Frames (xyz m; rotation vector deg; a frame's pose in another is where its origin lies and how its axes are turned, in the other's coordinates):
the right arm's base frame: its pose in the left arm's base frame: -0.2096 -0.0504 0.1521 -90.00 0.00 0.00
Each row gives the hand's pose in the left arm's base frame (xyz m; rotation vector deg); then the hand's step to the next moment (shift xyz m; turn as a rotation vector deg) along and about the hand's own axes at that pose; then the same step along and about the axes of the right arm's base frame.
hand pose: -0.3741 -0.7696 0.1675 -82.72 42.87 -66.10
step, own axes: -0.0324 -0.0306 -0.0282 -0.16 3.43 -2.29
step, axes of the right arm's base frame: -0.0414 -0.0198 0.0260 -1.69 3.50 -1.39
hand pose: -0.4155 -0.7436 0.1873 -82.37 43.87 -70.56
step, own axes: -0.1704 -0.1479 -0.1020 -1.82 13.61 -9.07
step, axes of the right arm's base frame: -0.1652 -0.0855 0.1634 -7.03 14.21 -4.43
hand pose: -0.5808 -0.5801 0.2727 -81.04 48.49 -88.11
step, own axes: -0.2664 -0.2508 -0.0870 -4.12 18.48 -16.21
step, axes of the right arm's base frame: -0.1252 -0.1072 0.3380 -13.41 20.46 -4.77
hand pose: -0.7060 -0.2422 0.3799 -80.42 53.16 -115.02
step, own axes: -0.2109 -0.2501 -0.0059 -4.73 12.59 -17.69
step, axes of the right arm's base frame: 0.0572 -0.0678 0.3150 -14.77 16.60 -0.24
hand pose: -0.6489 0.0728 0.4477 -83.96 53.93 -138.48
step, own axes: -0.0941 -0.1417 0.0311 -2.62 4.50 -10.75
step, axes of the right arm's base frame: 0.0990 -0.0236 0.1398 -8.55 8.04 2.22
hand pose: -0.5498 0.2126 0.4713 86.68 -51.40 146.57
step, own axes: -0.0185 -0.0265 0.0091 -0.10 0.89 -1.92
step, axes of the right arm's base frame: 0.0252 -0.0003 0.0222 -1.75 1.18 0.23
